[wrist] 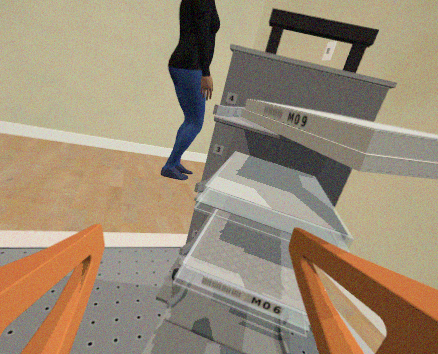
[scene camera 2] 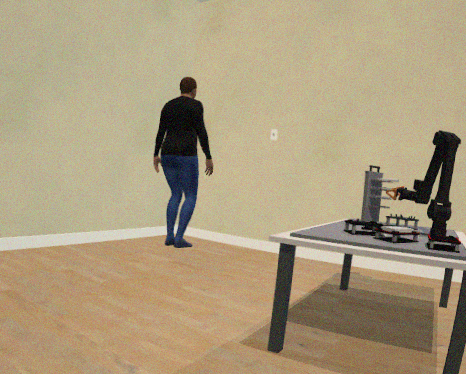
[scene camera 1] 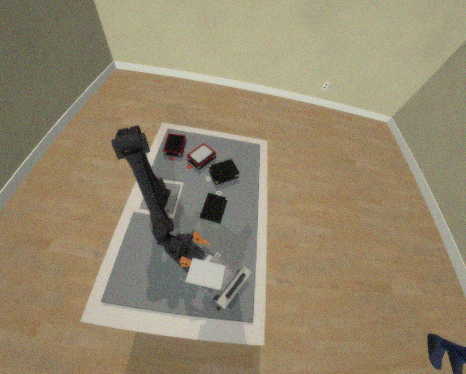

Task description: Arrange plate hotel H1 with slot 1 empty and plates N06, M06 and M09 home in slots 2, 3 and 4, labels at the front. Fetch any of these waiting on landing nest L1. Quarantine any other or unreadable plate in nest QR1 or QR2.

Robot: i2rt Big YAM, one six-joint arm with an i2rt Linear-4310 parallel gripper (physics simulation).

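Seen in the pictures: gripper, fingertip midpoint: (wrist: 201, 236) (scene camera 2: 388, 190) (scene camera 1: 204, 254); arm's base at its link origin: (scene camera 1: 160, 198).
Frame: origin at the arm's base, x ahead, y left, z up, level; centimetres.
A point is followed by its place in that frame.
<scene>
Plate hotel H1 (scene camera 1: 242, 276) {y -37.7, x 47.4, z 36.6 cm} (scene camera 2: 371, 197) (wrist: 305, 67) {y -39.8, x 44.5, z 32.4 cm} stands upright near one table end. Plate M09 (scene camera 1: 206, 273) {y -38.1, x 35.7, z 29.0 cm} (wrist: 320, 127) {y -33.8, x 32.3, z 28.2 cm} lies at slot 4, label towards the wrist camera. A clear tray or plate (wrist: 280, 200) {y -35.1, x 34.9, z 23.4 cm} without a readable label is at slot 3. Clear plate M06 (wrist: 240, 285) {y -33.7, x 33.8, z 18.0 cm} lies one level below, label in front; its slot number is hidden. Slot 1 cannot be made out. My gripper (scene camera 1: 199, 253) {y -30.2, x 33.4, z 21.6 cm} (scene camera 2: 392, 193) {y -30.2, x 33.4, z 21.6 cm} (wrist: 201, 236) {y -30.2, x 33.4, z 21.6 cm} is open and empty before the hotel. A white plate (scene camera 1: 202, 154) {y 33.6, x 16.9, z 6.1 cm} (scene camera 2: 397, 230) {y 41.0, x 15.1, z 5.5 cm} lies on a red-edged nest, label unreadable. N06 cannot be identified.
Another red-edged nest (scene camera 1: 175, 143) (scene camera 2: 444, 243) stands near the far table corner. Two black nests (scene camera 1: 224, 171) {y 24.2, x 33.4, z 5.7 cm} (scene camera 1: 214, 208) {y -0.2, x 32.3, z 1.9 cm} stand between the red-edged nests and the hotel; nest names are unreadable. A person (scene camera 2: 181, 130) (wrist: 192, 75) stands on the floor beyond the table.
</scene>
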